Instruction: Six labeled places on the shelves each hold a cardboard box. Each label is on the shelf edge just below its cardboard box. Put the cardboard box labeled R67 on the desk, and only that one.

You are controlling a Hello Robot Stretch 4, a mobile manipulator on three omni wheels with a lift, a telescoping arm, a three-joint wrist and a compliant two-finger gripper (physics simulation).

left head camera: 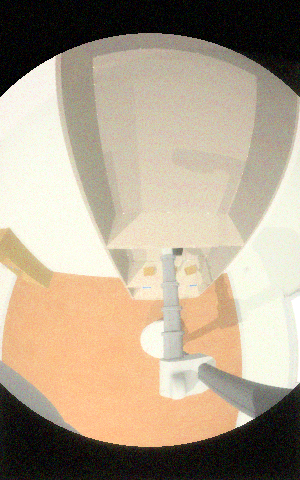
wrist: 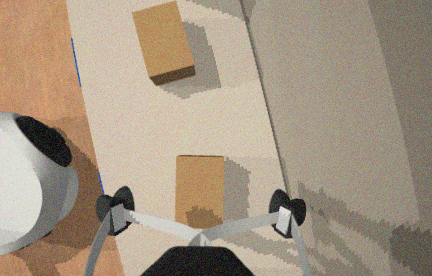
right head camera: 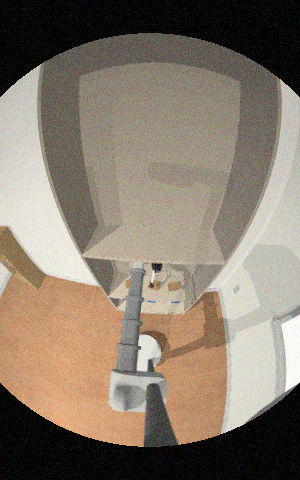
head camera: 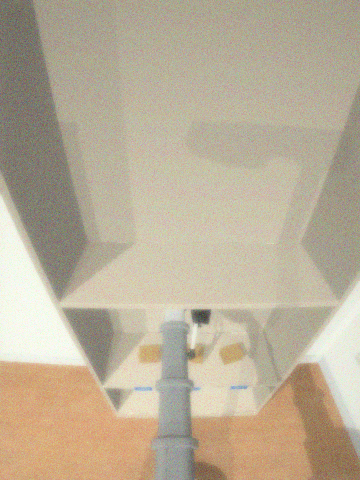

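Three cardboard boxes stand on a low shelf: a left box (head camera: 150,353) (left head camera: 149,270) (wrist: 164,42), a middle box (head camera: 199,353) (right head camera: 154,286) (wrist: 200,182) and a right box (head camera: 232,353) (left head camera: 191,270) (right head camera: 174,286). Blue labels (head camera: 143,388) (left head camera: 193,286) (right head camera: 175,302) (wrist: 75,62) sit on the shelf edge; their text is unreadable. My gripper (wrist: 202,204) is open above the middle box, its fingers wide on either side; nothing is held. The arm partly covers the left and middle boxes in the head view. Which box is R67 cannot be told. No desk can be made out clearly.
A shelf board (head camera: 200,304) crosses above the boxes and my arm (head camera: 175,380) reaches in below it. Side walls (head camera: 305,345) stand on both sides. A brown shelf unit (left head camera: 27,260) stands at the far left. My white base (wrist: 17,185) shows beside the shelf.
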